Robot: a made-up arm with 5 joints. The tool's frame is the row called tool. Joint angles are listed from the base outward. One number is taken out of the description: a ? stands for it. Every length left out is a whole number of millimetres.
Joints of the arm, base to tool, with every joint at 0 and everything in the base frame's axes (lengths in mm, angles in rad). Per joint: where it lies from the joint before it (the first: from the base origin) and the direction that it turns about. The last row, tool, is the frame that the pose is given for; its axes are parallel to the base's.
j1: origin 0 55 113 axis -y
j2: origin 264 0 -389 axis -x
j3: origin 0 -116 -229 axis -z
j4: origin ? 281 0 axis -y
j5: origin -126 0 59 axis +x
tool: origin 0 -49 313
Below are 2 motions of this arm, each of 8 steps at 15 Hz.
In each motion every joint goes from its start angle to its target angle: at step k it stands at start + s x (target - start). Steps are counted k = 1, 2, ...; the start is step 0. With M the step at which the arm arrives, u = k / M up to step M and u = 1 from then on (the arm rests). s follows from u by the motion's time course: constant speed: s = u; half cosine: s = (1 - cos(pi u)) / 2; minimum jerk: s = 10 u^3 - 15 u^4 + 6 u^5.
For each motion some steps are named. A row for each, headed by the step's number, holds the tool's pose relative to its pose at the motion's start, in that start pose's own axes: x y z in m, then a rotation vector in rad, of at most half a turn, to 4 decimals.
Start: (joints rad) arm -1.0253 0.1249 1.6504 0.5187 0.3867
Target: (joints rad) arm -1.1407 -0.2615 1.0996 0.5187 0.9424
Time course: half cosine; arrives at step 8
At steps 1, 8:
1: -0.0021 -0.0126 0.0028 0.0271 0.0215 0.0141
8: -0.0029 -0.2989 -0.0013 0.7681 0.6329 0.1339

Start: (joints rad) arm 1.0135 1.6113 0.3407 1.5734 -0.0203
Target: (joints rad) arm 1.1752 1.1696 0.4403 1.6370 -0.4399
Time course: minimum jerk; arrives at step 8
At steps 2, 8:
2: 0.0089 0.0357 -0.0059 -0.0707 0.0110 -0.0423
8: 0.1655 0.3026 -0.1494 -0.6858 0.1730 -0.3878

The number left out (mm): 24
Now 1 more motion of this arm.
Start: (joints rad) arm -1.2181 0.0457 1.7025 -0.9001 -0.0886
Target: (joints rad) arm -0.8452 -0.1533 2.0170 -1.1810 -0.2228
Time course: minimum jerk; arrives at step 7
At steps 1, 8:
1: 0.0019 0.0012 0.0043 0.0078 0.0121 0.0026
8: 0.0951 0.0503 0.1171 0.2767 0.5456 0.2022

